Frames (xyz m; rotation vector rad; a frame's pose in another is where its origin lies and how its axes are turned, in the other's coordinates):
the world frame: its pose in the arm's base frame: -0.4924 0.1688 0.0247 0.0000 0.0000 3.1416
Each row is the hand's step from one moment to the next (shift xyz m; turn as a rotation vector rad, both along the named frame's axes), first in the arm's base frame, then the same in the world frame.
Working: the arm's base frame: its pose in the world frame: -0.4924 0.1688 -0.0247 0.0000 0.0000 3.1416

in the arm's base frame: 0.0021 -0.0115 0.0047 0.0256 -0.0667 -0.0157
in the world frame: -0.0021 0.0115 0.0047 -0.0256 0.0667 -0.0157
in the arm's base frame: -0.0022 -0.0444 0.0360 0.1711 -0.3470 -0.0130
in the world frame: 0.0022 0.0444 0.0360 -0.1711 0.3470 -0.0130
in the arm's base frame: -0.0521 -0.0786 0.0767 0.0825 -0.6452 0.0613
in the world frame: 0.0521 0.0786 0.0767 -0.0825 0.6452 0.0613
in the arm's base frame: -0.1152 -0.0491 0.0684 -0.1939 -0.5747 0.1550
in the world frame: 0.1152 0.0491 0.0684 0.1939 0.5747 0.1550
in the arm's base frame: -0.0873 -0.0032 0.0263 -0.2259 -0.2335 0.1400
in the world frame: 0.0873 0.0032 0.0263 0.2259 0.2335 0.1400
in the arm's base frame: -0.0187 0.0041 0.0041 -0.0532 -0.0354 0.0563
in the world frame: 0.0187 -0.0041 0.0041 0.0532 0.0354 0.0563
